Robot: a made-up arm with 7 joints. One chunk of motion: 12 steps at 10 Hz.
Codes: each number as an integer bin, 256 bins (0 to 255) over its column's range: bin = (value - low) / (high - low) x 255, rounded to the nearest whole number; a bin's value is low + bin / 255 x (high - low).
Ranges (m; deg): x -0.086..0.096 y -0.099..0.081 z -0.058..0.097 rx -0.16..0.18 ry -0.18..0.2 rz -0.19..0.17
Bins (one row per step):
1: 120 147 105 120 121 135
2: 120 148 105 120 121 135
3: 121 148 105 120 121 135
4: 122 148 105 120 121 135
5: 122 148 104 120 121 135
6: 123 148 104 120 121 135
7: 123 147 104 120 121 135
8: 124 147 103 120 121 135
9: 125 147 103 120 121 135
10: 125 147 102 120 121 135
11: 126 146 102 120 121 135
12: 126 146 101 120 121 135
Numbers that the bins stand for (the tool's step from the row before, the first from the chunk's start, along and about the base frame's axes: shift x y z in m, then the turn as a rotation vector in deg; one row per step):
1: -0.00035 0.00476 0.00582 0.000 0.000 0.001
2: -0.00035 0.00547 0.00582 0.000 0.000 0.001
3: 0.00036 0.00547 0.00582 0.000 0.000 0.001
4: 0.00107 0.00547 0.00582 0.000 0.000 0.001
5: 0.00107 0.00547 0.00522 0.000 0.000 0.001
6: 0.00179 0.00547 0.00522 0.000 0.000 0.001
7: 0.00179 0.00476 0.00522 0.000 0.000 0.001
8: 0.00250 0.00476 0.00461 0.000 0.000 0.001
9: 0.00322 0.00476 0.00461 0.000 0.000 0.001
10: 0.00322 0.00476 0.00400 0.000 0.000 0.001
11: 0.00393 0.00406 0.00400 0.000 0.000 0.001
12: 0.00393 0.00406 0.00339 0.000 0.000 0.001

